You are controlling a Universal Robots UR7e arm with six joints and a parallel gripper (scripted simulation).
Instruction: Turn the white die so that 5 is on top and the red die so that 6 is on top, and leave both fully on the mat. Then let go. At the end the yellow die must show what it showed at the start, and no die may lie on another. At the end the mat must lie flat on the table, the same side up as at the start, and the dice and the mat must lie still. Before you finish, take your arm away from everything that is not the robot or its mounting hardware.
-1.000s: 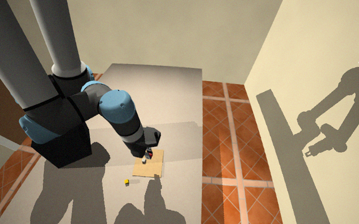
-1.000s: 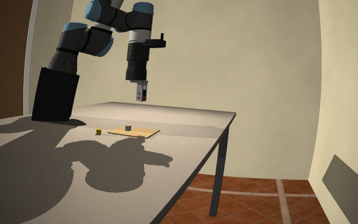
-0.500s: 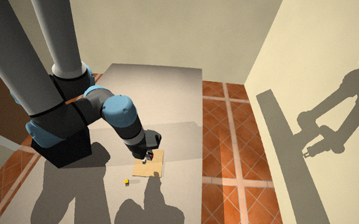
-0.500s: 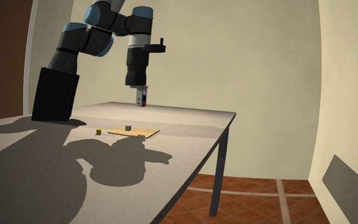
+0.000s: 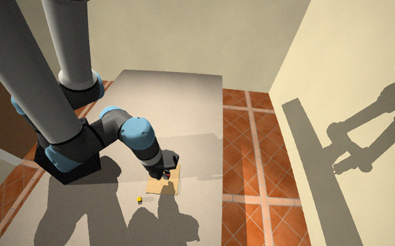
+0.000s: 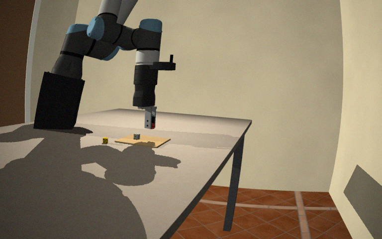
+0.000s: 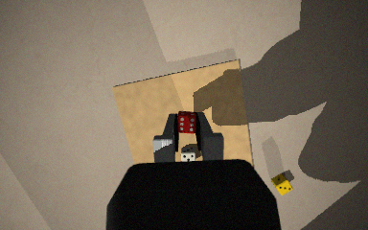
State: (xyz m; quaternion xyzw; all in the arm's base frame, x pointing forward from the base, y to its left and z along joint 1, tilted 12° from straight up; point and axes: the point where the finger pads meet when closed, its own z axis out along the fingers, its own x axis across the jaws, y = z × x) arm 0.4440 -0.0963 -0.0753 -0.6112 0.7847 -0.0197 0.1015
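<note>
The tan mat lies 60 mm below my hand, 20 mm behind it and 10 mm to the left of it. Round my hand: white die: 50 mm below, 50 mm behind, 10 mm to the left; yellow die: 120 mm behind, 90 mm to the right, 50 mm below; red die: 10 mm below.
</note>
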